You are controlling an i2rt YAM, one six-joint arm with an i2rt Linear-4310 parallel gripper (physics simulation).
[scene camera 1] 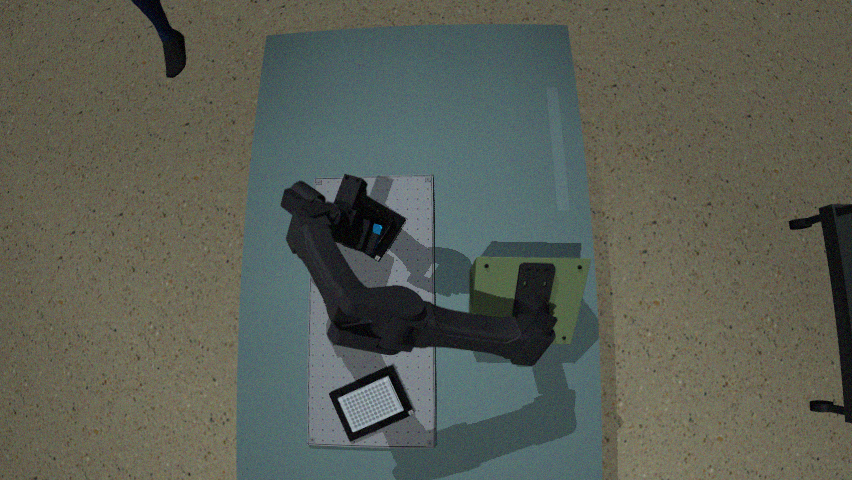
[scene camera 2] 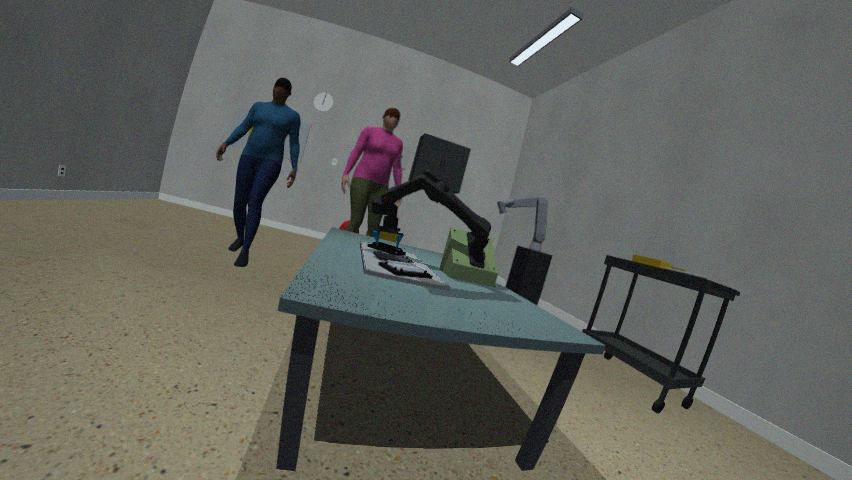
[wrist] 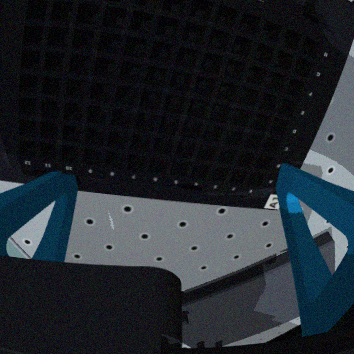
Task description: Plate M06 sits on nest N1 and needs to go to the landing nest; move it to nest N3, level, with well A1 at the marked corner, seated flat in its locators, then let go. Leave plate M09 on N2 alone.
Labels:
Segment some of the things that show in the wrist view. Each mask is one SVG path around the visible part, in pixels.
My gripper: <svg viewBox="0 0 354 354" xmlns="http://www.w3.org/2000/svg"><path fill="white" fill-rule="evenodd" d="M354 191L328 182L288 163L281 163L275 189L292 269L302 336L262 343L197 348L182 347L181 281L173 272L154 266L64 262L77 195L75 175L61 173L61 171L50 171L22 185L0 193L0 354L354 354ZM55 200L44 233L32 258L9 256L6 251L8 237ZM298 199L322 216L347 238L347 251L332 275L313 240Z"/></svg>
A black well plate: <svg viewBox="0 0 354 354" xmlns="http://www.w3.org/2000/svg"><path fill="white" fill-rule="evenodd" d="M1 165L43 171L61 171L61 173L152 185L265 197L274 191L280 164L288 163L326 78L340 37L333 34L333 31L266 0L4 0L0 30Z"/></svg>

